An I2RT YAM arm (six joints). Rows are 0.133 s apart.
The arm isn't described. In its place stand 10 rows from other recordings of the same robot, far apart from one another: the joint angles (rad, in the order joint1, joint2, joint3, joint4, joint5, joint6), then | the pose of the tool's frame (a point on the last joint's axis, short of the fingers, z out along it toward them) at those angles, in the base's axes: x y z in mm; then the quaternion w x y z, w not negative.
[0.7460, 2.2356, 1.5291, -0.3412, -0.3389, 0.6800] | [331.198 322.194 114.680 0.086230 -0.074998 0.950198 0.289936]
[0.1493, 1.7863, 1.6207, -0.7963, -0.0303, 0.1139] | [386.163 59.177 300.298 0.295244 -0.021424 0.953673 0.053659]
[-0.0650, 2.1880, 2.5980, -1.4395, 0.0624, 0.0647] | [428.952 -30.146 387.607 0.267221 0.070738 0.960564 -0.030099]
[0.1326, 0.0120, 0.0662, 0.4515, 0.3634, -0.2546] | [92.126 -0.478 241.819 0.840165 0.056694 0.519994 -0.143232]
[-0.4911, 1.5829, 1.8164, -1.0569, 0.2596, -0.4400] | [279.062 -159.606 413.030 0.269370 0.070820 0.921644 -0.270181]
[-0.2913, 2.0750, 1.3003, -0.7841, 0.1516, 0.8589] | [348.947 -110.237 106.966 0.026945 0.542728 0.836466 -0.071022]
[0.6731, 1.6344, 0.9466, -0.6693, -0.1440, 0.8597] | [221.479 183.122 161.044 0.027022 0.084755 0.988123 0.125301]
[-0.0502, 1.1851, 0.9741, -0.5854, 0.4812, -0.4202] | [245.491 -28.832 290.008 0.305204 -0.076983 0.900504 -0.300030]
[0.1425, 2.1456, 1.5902, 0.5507, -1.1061, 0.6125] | [483.772 101.559 256.450 0.420783 -0.219944 0.672813 0.567352]
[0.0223, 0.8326, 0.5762, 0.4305, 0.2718, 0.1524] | [201.364 -5.068 323.443 0.763550 0.144956 0.628933 -0.020576]
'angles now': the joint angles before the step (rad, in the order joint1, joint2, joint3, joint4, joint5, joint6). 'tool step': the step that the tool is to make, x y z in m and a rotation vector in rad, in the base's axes. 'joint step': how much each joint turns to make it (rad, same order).
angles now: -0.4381 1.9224 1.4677 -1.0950 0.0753 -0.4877
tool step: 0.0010 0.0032 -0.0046 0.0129 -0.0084 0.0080
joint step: 0.0077 0.0013 -0.0168 0.0203 -0.0152 0.0001
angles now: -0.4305 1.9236 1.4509 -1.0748 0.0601 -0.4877
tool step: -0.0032 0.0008 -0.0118 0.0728 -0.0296 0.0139
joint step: -0.0096 0.0008 -0.0470 0.0444 -0.0790 -0.0218
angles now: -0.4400 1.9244 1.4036 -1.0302 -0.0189 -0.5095
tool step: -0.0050 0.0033 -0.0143 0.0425 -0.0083 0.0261
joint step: -0.0019 -0.0002 -0.0599 0.0481 -0.0424 -0.0274
